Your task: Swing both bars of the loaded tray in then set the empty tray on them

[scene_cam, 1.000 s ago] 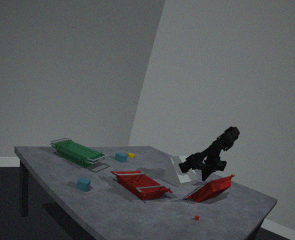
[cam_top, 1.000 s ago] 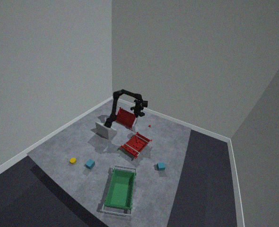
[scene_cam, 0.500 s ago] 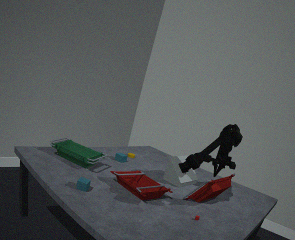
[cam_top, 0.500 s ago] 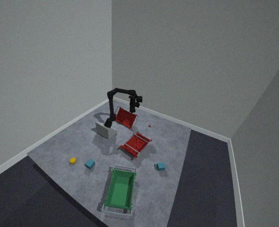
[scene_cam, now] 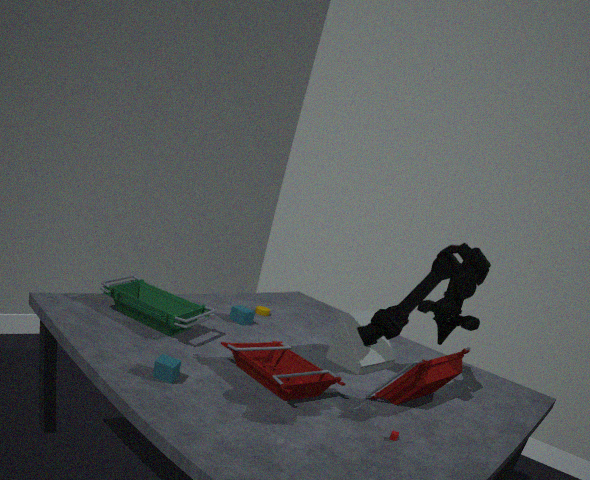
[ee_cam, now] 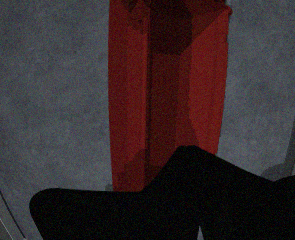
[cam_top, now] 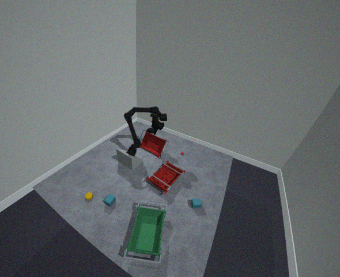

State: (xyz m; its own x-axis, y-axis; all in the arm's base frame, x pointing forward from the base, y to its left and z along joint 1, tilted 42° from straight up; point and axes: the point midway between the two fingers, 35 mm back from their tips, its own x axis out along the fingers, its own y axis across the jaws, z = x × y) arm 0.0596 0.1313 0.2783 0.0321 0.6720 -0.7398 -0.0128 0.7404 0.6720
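Now: the red tray 1 cm behind my gripper tip, 2 cm to the right of it and 11 cm below it. Also, from my gripper tip: small red block (28 cm ahead, 10 cm to the left, 17 cm below); then yellow disc (7 cm behind, 73 cm to the right, 17 cm below).
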